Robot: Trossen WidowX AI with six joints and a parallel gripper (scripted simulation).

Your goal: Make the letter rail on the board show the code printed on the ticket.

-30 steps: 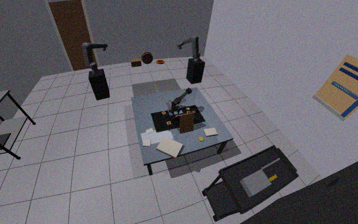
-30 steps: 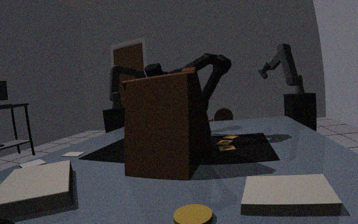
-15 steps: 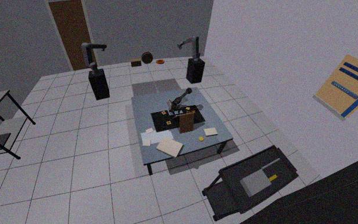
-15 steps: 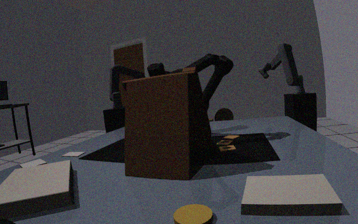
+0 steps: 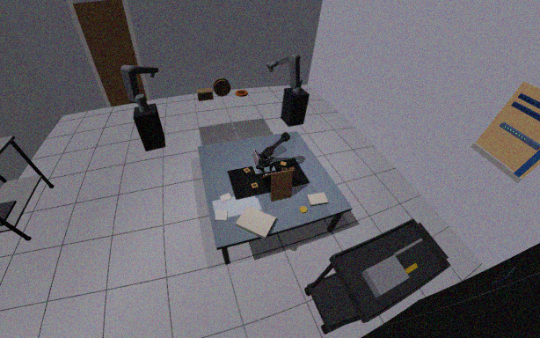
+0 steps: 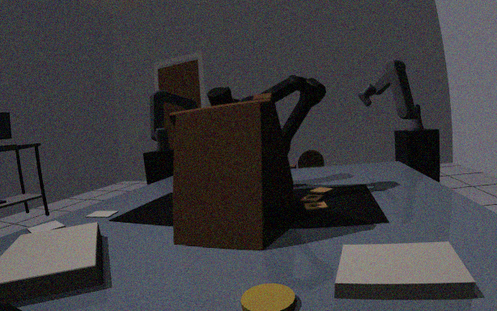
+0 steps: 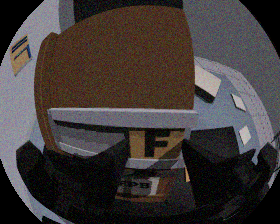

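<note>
My gripper tip is now 80 mm above the white printed slip, 50 mm past it and 40 mm to the right of it. From my gripper tip the other things lie so: black mat (150 mm below, 130 mm behind, 60 mm to the left); tan letter tile (right at my gripper tip); pale block (380 mm to the left, 340 mm ahead, 140 mm below).
</note>
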